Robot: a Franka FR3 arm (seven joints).
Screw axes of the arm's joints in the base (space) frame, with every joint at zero. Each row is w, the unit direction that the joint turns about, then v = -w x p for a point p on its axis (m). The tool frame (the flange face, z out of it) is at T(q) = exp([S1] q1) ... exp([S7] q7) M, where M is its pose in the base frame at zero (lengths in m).
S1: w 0 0 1 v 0 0 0
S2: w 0 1 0 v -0.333 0 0
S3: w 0 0 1 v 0 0 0
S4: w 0 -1 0 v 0.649 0 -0.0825
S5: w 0 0 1 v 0 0 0
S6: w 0 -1 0 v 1.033 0 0
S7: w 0 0 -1 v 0 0.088 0
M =
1 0 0 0.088
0 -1 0 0
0 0 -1 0.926
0 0 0 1
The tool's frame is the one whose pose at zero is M.
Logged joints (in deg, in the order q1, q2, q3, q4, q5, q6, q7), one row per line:
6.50 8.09 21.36 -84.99 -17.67 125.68 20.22
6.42 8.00 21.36 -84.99 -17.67 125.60 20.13
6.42 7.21 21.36 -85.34 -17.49 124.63 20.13
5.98 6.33 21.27 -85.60 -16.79 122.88 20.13
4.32 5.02 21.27 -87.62 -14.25 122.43 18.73
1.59 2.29 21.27 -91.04 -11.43 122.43 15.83
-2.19 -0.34 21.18 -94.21 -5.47 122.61 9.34
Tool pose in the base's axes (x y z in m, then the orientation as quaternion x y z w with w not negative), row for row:
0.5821 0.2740 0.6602 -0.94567 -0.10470 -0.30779 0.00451
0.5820 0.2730 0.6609 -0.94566 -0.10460 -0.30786 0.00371
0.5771 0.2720 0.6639 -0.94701 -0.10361 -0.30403 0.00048
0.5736 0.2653 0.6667 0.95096 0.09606 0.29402 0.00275
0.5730 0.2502 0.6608 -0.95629 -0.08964 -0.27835 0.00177
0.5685 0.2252 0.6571 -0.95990 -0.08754 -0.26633 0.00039
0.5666 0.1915 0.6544 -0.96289 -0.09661 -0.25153 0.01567
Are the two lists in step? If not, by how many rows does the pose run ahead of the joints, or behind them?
They are in step.
